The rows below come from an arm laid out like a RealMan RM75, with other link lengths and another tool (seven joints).
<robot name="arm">
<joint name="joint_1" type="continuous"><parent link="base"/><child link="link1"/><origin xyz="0 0 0.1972" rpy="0 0 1.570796"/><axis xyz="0 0 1"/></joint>
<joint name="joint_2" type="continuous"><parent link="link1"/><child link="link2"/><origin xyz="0 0 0" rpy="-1.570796 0 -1.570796"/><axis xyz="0 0 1"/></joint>
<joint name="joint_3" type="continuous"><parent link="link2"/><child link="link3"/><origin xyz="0 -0.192 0" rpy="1.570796 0 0"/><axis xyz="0 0 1"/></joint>
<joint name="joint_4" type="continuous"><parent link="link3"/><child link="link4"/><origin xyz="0 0 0" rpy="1.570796 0 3.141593"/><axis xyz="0 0 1"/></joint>
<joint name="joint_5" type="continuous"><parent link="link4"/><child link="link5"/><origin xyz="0 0.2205 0" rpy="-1.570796 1.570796 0"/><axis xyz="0 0 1"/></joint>
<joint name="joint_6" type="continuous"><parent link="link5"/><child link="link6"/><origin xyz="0 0 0" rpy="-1.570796 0 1.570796"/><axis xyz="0 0 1"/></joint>
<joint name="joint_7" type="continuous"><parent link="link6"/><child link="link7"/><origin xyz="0 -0.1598 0" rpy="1.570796 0 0"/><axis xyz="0 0 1"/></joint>
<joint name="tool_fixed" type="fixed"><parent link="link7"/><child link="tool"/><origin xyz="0.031 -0.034 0.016" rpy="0 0.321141 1.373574"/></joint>
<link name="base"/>
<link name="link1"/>
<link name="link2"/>
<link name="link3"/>
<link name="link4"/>
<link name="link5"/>
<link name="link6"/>
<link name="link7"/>
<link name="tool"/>
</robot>
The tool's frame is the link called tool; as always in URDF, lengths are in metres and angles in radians. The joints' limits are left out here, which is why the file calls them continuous.
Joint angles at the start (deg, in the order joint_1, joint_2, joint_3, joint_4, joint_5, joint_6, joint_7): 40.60, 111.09, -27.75, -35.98, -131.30, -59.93, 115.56
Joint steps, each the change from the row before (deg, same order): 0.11, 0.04, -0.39, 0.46, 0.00, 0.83, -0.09; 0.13, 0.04, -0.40, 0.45, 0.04, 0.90, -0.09; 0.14, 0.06, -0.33, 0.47, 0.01, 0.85, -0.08; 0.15, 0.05, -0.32, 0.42, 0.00, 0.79, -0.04; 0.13, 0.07, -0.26, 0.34, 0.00, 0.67, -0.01; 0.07, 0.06, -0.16, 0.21, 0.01, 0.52, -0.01; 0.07, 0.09, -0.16, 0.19, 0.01, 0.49, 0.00; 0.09, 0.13, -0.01, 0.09, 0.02, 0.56, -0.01
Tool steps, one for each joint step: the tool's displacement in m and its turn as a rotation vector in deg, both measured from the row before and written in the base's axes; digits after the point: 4 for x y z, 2 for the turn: 0.0009, 0.0007, -0.0017, 0.04, -0.38, -0.20; 0.0007, 0.0009, -0.0015, 0.12, -0.40, -0.19; 0.0007, 0.0007, -0.0018, 0.09, -0.33, -0.20; 0.0005, 0.0008, -0.0016, 0.08, -0.32, -0.18; 0.0003, 0.0006, -0.0015, 0.08, -0.24, -0.16; 0.0004, 0.0005, -0.0008, 0.13, -0.18, -0.15; 0.0003, 0.0004, -0.0010, 0.10, -0.15, -0.13; 0.0001, 0.0008, -0.0004, 0.31, -0.11, -0.14
